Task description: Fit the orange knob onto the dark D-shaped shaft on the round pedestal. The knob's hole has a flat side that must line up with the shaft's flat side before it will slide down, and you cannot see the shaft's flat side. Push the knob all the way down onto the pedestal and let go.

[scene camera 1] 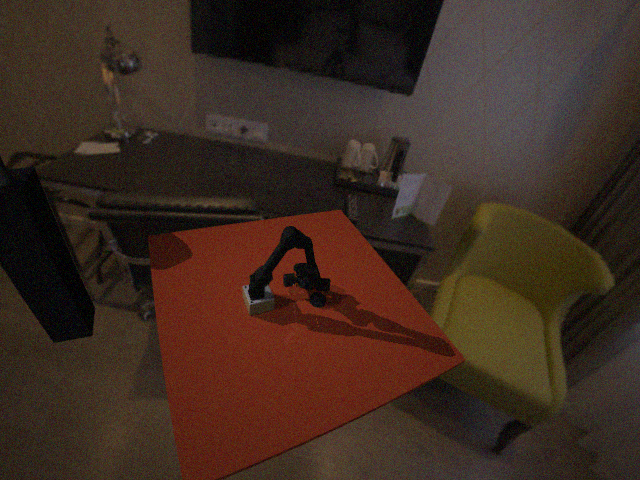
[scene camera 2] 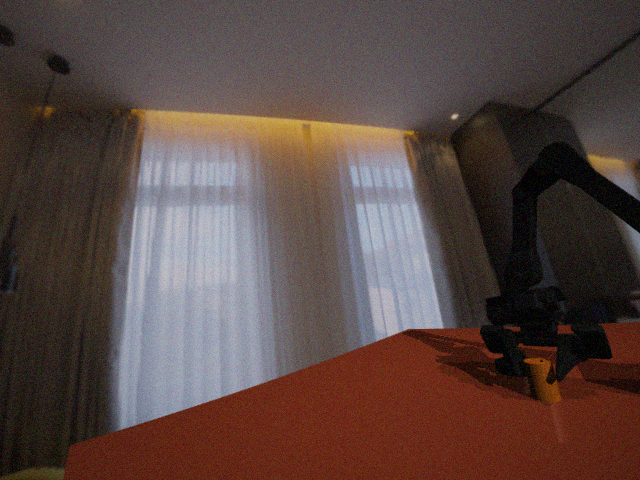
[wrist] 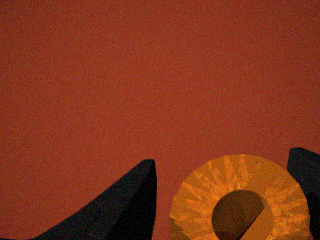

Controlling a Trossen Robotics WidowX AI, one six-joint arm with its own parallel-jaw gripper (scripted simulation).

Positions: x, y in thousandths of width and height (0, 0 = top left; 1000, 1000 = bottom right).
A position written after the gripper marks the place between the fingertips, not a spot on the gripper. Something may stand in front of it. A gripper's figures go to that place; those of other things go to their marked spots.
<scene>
The gripper (scene camera 2: 838, 786) is 56 cm from the lens. An orange knob (scene camera 2: 849, 803): 57 cm from the lens.
</scene>
